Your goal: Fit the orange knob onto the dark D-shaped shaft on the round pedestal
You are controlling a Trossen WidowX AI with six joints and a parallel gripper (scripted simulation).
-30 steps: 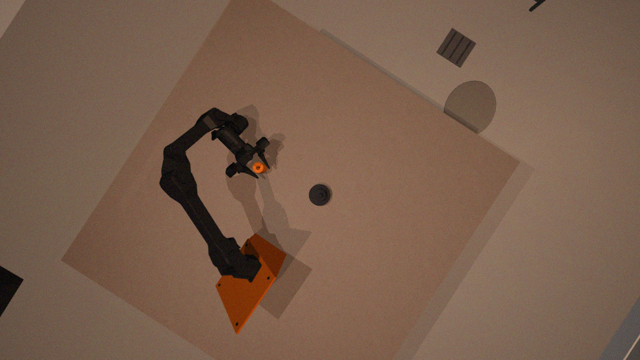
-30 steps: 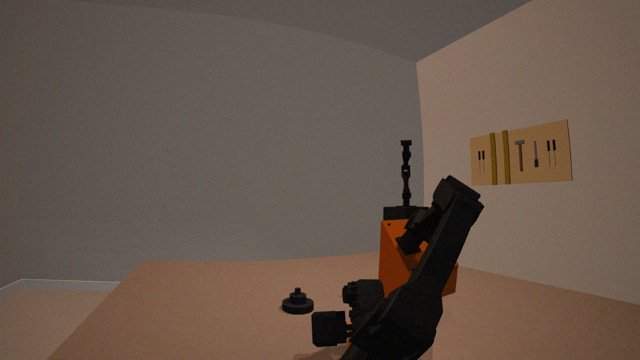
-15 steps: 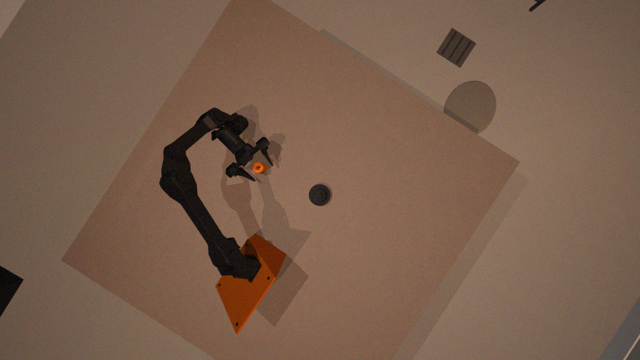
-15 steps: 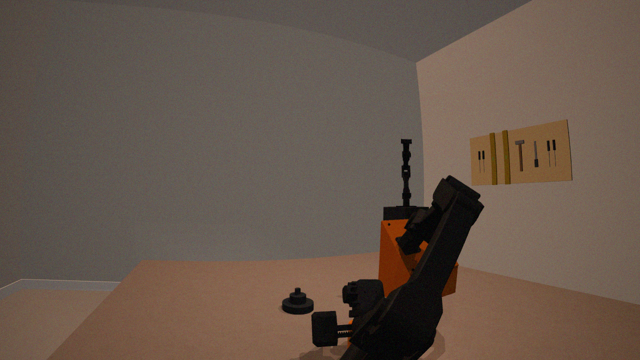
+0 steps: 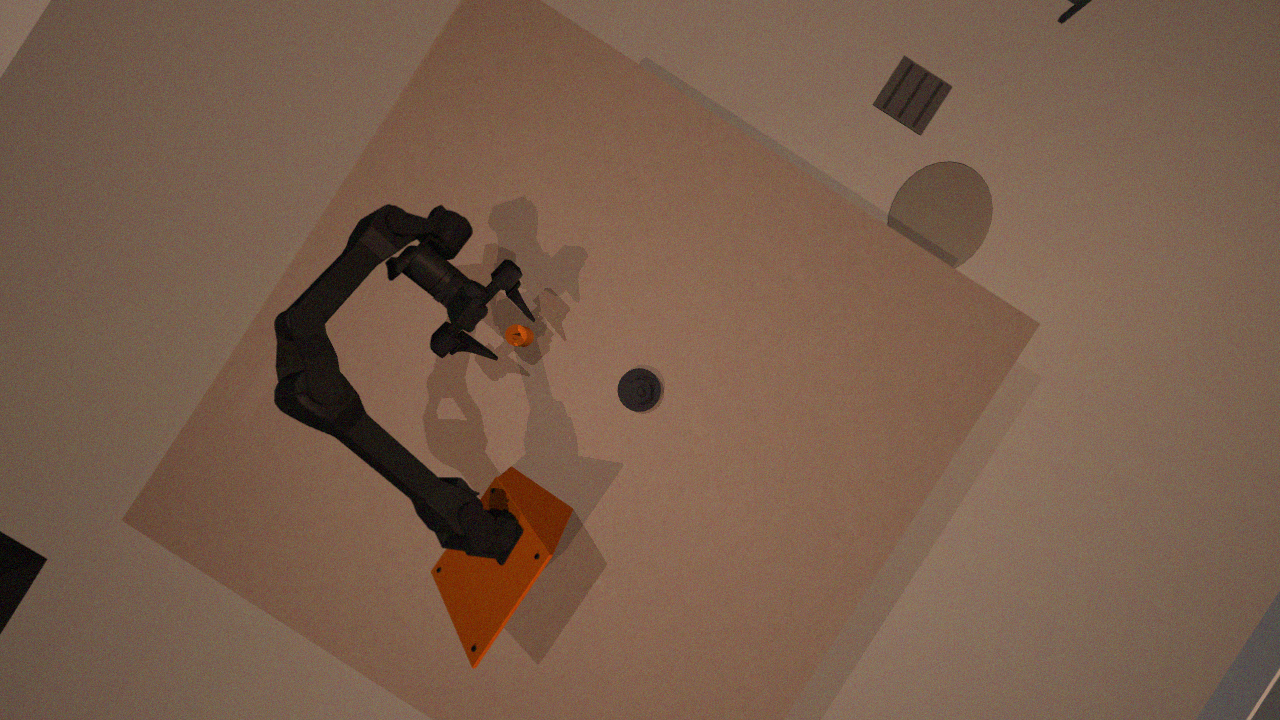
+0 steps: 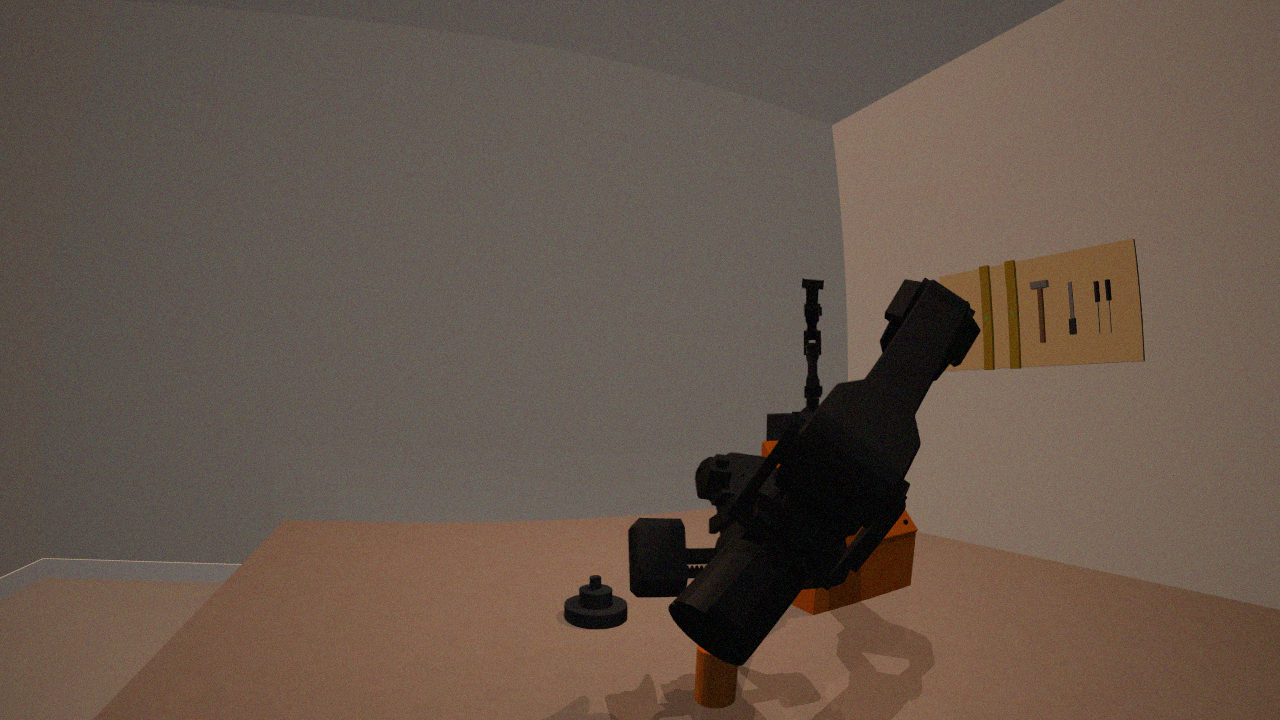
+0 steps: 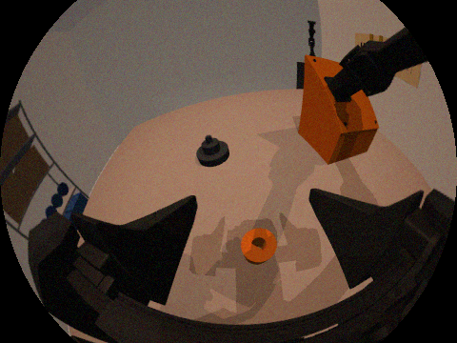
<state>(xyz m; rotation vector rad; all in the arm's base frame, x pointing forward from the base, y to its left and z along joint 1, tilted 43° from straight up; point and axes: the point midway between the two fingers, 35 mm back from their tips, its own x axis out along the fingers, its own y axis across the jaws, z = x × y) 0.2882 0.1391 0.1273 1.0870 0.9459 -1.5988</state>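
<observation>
The orange knob is 100 mm below my gripper tip and 20 mm to the left of it. The rest, counted from my gripper tip: round pedestal (230 mm to the right, 100 mm below, 30 mm ahead).
</observation>
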